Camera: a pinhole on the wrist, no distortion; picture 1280 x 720 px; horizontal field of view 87.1 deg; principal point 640.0 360.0 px. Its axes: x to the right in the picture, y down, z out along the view. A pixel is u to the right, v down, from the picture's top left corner.
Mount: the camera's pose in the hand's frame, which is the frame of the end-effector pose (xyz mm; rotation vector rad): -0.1 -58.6 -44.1 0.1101 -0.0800 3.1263
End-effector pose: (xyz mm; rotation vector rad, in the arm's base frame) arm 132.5 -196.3 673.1 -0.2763 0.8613 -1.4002
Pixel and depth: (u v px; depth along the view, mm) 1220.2 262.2 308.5
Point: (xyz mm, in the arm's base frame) 318.1 -63.9 970.8
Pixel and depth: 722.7 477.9 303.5
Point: 211.6 -285.8 935.4
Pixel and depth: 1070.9 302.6 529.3
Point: 464.4 -82.6 1150.6
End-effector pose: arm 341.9 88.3 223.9 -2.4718 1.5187 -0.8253
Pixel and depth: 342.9 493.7 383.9
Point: 696.7 -57.7 85.6
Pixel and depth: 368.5 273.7 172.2
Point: 469.5 19.7 168.3
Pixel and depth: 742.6 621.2 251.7
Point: 571.3 154.3 106.7
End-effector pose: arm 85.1 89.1 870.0 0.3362 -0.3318 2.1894
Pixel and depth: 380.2 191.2 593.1
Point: -53.9 64.8 1458.9
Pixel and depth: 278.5 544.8 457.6
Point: 140.4 276.4 1352.1
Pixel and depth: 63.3 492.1 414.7
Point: 35.8 345.0 1339.9
